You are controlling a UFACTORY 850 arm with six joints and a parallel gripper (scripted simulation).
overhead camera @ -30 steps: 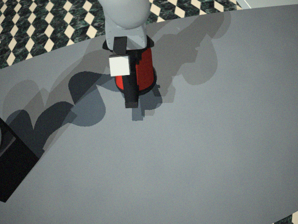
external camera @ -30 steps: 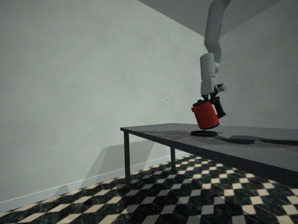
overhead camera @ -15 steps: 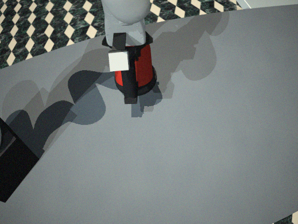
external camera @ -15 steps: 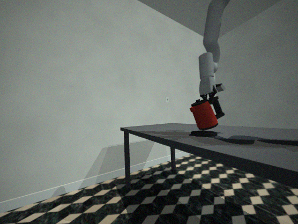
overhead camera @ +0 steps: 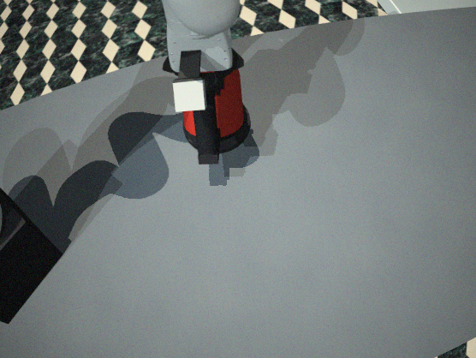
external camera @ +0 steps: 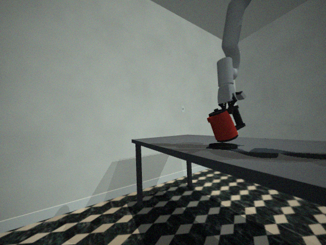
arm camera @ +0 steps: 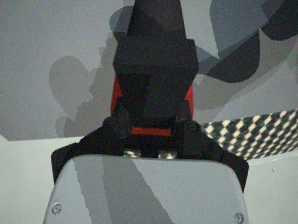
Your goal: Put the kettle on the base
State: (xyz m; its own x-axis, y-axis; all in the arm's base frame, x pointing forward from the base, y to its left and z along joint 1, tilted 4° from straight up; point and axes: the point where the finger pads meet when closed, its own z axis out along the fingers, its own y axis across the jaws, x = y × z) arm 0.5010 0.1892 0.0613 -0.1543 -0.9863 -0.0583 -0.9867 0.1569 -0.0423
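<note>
My gripper is now 6 cm above the red kettle and 2 cm to the right of it. The rest, counted from my hand: black round base: 20 cm below, 5 cm to the left, 1 cm ahead.
</note>
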